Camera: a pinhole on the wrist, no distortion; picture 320 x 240 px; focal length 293.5 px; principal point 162.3 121.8 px. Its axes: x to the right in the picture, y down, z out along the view. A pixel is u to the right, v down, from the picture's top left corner.
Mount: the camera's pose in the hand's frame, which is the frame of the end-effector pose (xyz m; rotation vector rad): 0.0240 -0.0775 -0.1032 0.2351 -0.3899 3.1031
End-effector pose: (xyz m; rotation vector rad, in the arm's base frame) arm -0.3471 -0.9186 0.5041 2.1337 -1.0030 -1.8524
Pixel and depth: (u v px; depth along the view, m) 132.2 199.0 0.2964
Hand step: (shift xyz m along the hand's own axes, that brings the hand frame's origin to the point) 0.0960 -0.2257 0.1570
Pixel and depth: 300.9 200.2 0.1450
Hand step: -0.0232 -0.1517 0.0364
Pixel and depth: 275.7 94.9 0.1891
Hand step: -0.0199 -0.1083 0.0931
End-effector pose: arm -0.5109 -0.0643 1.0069 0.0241 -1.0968 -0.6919
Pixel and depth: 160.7 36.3 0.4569
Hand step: 0.0971 -0.0611 0.3668
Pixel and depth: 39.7 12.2 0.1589
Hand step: 0.1145 -0.0583 0.0537
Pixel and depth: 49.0 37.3 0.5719
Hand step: 0.3307 -0.0559 0.4521
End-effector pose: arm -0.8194 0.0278 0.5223 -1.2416 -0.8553 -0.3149
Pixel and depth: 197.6 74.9 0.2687
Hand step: 0.0328 -0.1025 0.1695
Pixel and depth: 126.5 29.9 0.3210
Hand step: 0.1125 -0.0587 0.2231
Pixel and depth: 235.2 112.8 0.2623
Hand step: -0.0015 -0.1352 0.1597
